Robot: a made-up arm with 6 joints.
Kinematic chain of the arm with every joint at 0, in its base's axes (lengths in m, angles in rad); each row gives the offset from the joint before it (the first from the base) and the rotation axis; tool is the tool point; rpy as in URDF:
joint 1: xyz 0 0 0.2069 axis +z
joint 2: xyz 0 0 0 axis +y
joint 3: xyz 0.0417 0 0.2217 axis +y
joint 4: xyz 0.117 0 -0.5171 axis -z
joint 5: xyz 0 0 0 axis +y
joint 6: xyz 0.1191 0 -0.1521 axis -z
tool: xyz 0 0 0 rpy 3.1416 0 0
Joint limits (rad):
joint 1: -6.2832..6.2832
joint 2: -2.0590..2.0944
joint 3: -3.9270..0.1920
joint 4: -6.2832..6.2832
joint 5: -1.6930..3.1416
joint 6: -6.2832..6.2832
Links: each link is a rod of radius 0.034 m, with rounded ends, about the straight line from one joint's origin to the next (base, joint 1, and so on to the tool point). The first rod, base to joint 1, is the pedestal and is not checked.
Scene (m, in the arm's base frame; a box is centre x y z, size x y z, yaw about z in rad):
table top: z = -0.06
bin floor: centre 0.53 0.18 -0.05 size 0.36 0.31 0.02 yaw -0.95
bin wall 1: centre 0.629 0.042 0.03 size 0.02 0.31 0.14 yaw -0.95
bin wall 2: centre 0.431 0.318 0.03 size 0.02 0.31 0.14 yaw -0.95
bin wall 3: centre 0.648 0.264 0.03 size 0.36 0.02 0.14 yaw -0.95
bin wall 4: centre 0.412 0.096 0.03 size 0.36 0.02 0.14 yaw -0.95
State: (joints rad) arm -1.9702 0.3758 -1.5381 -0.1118 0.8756 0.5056
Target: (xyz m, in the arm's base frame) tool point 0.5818 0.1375 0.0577
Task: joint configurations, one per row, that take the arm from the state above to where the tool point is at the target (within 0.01 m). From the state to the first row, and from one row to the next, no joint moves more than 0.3 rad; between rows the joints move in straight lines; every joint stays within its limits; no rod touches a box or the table.
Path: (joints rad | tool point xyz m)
1: -1.7056 0.3102 -1.4898 -0.0583 0.9753 0.5056 | -0.1079 -0.7700 0.1916
2: -1.4409 0.2446 -1.4414 -0.0047 1.0749 0.5056 | 0.0974 -0.7486 0.1954
3: -1.1763 0.1789 -1.3931 0.0488 1.1746 0.5056 | 0.2852 -0.6731 0.1996
4: -0.9117 0.1133 -1.3448 0.1024 1.2742 0.5056 | 0.4411 -0.5510 0.2042
5: -0.6470 0.0477 -1.2964 0.1559 1.3739 0.5056 | 0.5539 -0.3940 0.2093
6: -0.3824 -0.0179 -1.2481 0.2095 1.4735 0.5056 | 0.6160 -0.2164 0.2153
7: -0.1178 -0.0836 -1.1998 0.2630 1.5732 0.5056 | 0.6246 -0.0340 0.2222
8: 0.1469 -0.1492 -1.1514 0.3166 1.6728 0.5056 | 0.5818 0.1375 0.2299
9: 0.1541 0.1091 -1.1104 0.3245 1.5216 0.5056 | 0.5818 0.1375 0.0577

